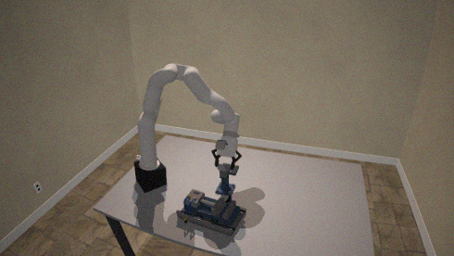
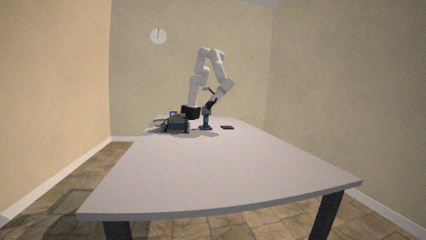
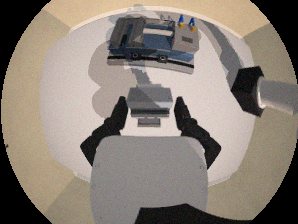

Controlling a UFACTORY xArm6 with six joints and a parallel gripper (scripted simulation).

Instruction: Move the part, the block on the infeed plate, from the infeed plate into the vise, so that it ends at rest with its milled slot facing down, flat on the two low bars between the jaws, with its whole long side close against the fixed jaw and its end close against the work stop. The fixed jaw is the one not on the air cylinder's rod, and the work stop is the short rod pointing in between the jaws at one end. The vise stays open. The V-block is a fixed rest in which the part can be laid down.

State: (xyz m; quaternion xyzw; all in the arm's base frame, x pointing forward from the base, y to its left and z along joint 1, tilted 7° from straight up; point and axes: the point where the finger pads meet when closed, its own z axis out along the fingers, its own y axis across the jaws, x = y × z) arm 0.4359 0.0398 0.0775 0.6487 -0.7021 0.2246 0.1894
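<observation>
My hand is right at the part. From my hand the other things lie so: vise: 1 cm behind, 21 cm to the right, 12 cm below; dark infeed plate: 2 cm behind, 18 cm to the left, 16 cm below.
</observation>
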